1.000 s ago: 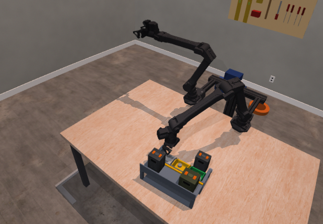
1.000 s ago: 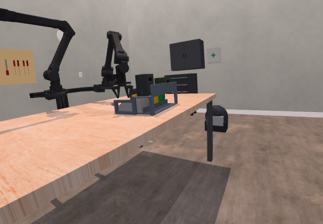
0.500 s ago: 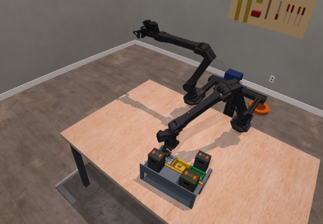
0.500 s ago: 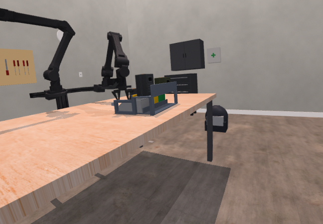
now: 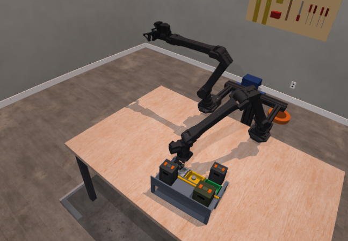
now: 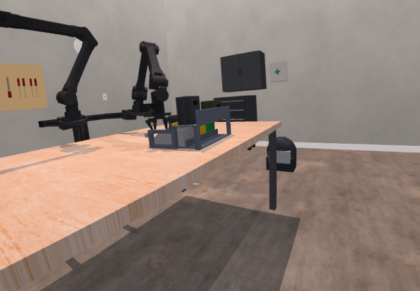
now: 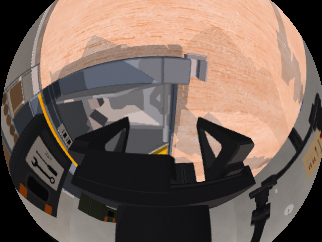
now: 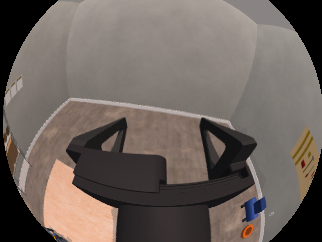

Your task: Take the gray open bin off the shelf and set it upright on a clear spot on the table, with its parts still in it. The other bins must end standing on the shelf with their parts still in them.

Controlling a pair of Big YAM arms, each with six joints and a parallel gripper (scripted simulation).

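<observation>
Right now my left hand is 70 mm short of the gray open bin, 20 mm to the right of it and 20 mm above it. The rest, counted from my left hand: yellow bin (130 mm to the left, 60 mm ahead, 20 mm below); then gray shelf (130 mm to the left, 90 mm ahead); then green bin (240 mm to the left, 40 mm ahead, 20 mm below).
</observation>
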